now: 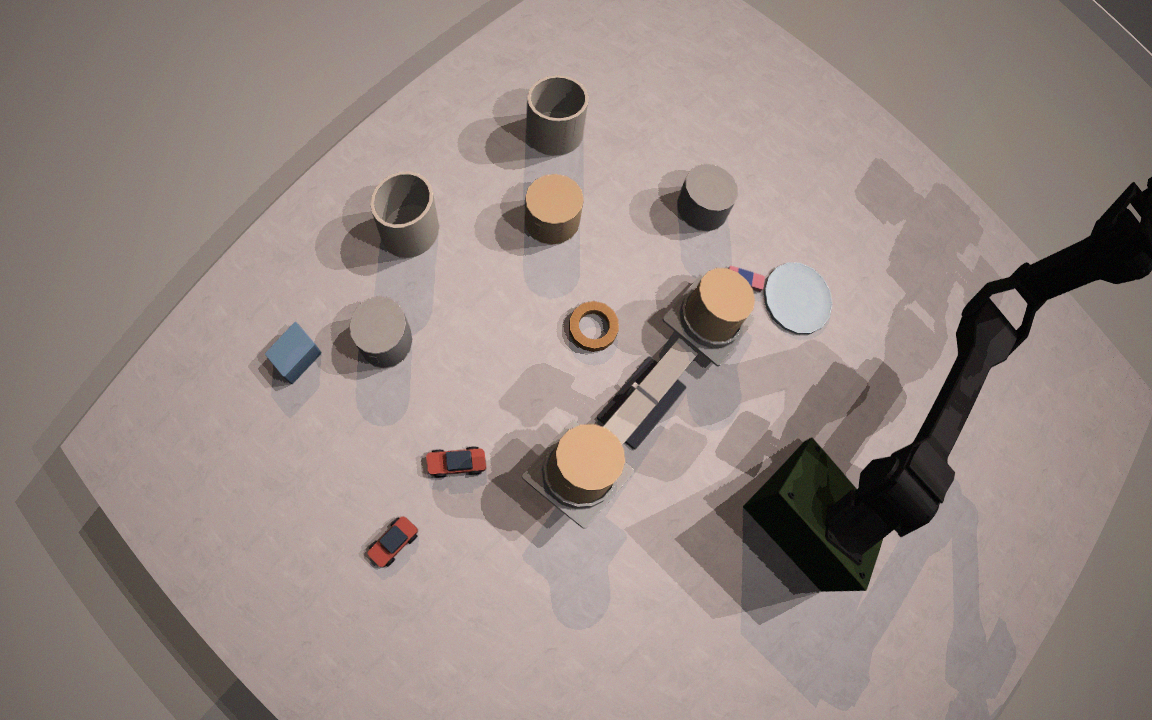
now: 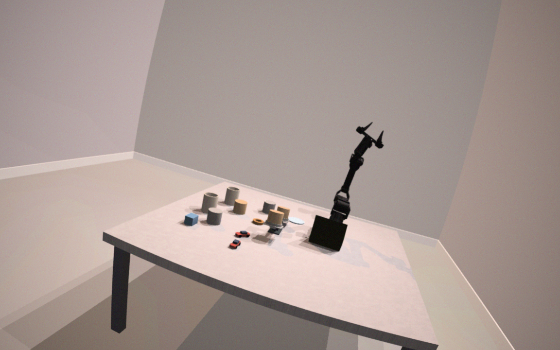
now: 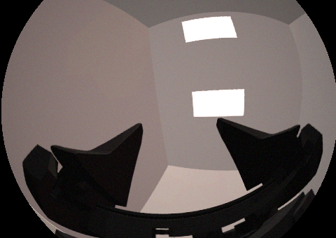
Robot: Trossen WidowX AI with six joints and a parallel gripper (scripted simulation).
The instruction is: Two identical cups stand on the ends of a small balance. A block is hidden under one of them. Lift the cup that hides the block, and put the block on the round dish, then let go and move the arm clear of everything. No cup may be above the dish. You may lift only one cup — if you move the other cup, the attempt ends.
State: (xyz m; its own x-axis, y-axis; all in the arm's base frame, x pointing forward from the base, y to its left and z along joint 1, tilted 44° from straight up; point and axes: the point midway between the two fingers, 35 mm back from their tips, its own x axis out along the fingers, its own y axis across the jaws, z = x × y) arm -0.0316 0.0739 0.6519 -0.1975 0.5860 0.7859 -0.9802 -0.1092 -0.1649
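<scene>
Now: the pale green block 42 cm ahead of my gripper tip, 24 cm to the left of it and 61 cm below it. Also, from my gripper tip: pale blue round dish (34 cm ahead, 13 cm to the left, 65 cm below); blue cube (82 cm ahead, 59 cm to the left, 63 cm below); pink-and-blue eraser (41 cm ahead, 16 cm to the left, 65 cm below).
</scene>
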